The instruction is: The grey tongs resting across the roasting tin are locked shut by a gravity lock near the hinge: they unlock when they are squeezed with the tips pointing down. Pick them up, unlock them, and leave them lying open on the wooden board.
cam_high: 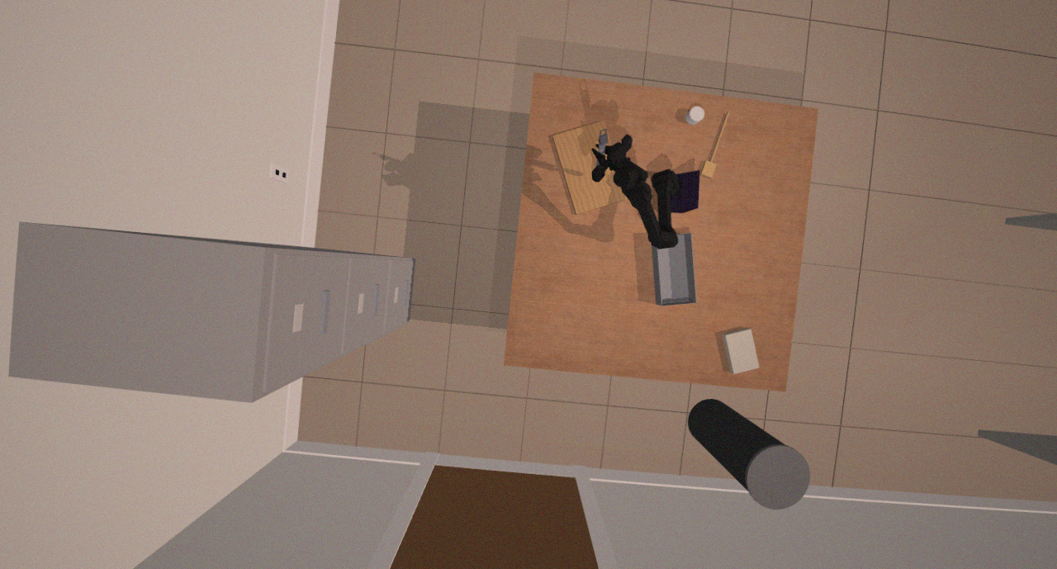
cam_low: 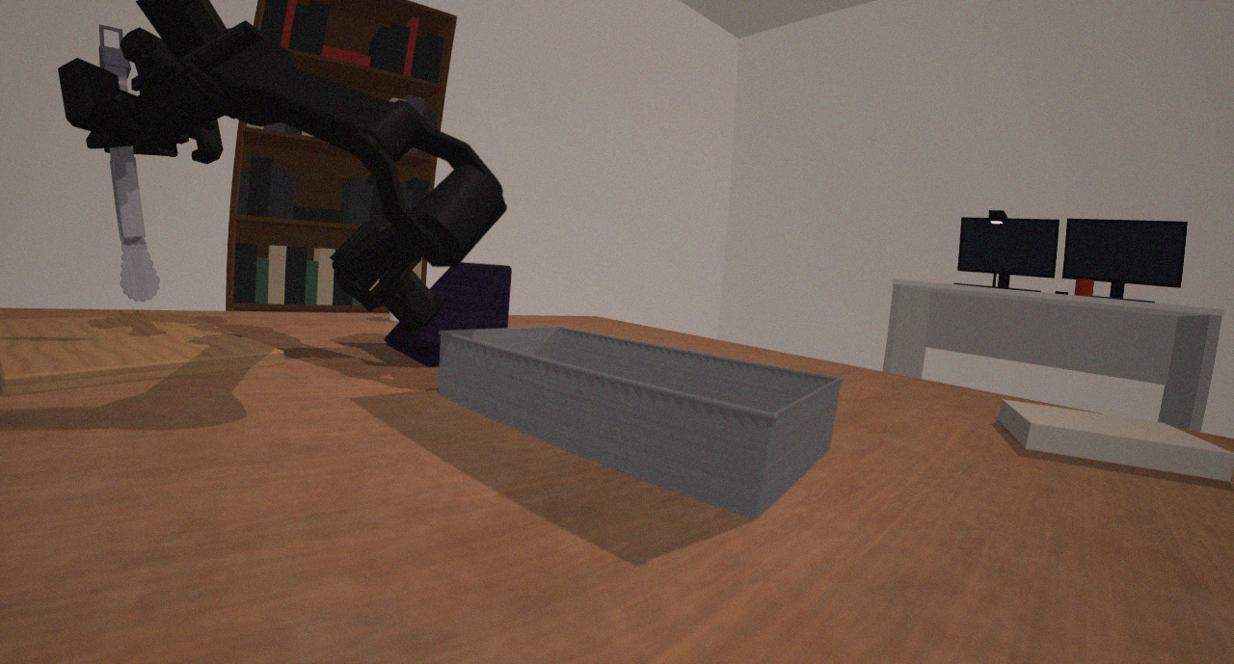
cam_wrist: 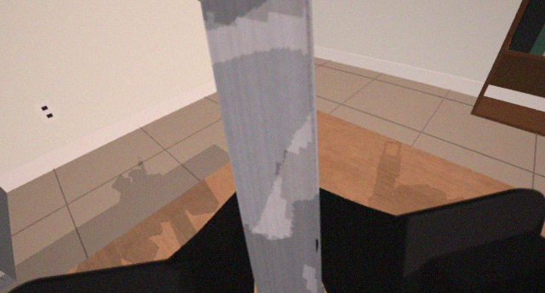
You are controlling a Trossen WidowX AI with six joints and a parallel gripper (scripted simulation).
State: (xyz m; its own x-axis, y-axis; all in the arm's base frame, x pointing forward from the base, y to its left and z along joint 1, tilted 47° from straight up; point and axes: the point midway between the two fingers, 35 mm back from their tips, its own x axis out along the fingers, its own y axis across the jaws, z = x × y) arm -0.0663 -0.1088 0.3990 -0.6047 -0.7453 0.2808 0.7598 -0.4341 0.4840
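Now: the wooden board 220 mm below my gripper tip and 30 mm to the left of it. The rest, counted from my gripper tip: white cup: 490 mm to the left, 250 mm behind, 210 mm below; grey roasting tin: 440 mm ahead, 420 mm to the left, 200 mm below.
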